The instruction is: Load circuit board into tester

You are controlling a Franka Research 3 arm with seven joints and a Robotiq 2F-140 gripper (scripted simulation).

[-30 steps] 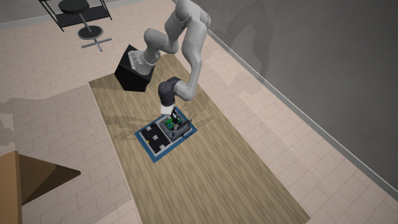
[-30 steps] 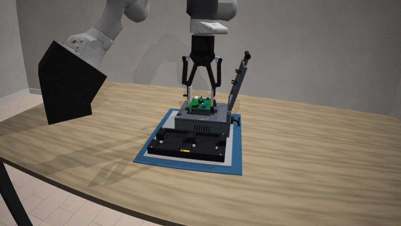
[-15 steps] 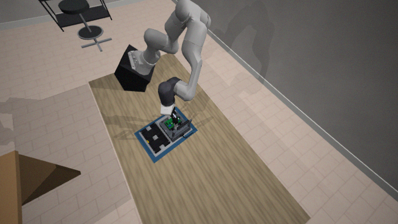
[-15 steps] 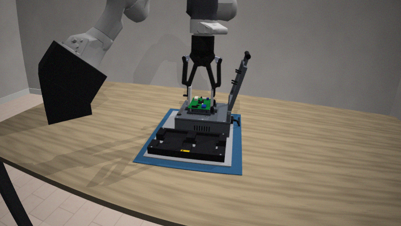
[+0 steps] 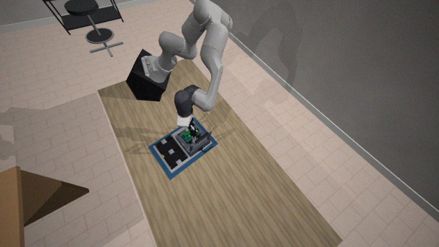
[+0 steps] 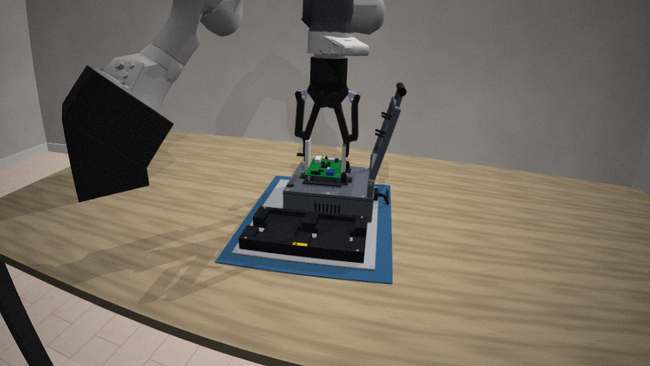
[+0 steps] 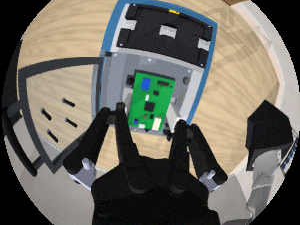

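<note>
Now: hand 2 cm above the green circuit board. The rest, counted from my hand: tester lid (12 cm ahead, 8 cm above, 2 cm to the left).
</note>
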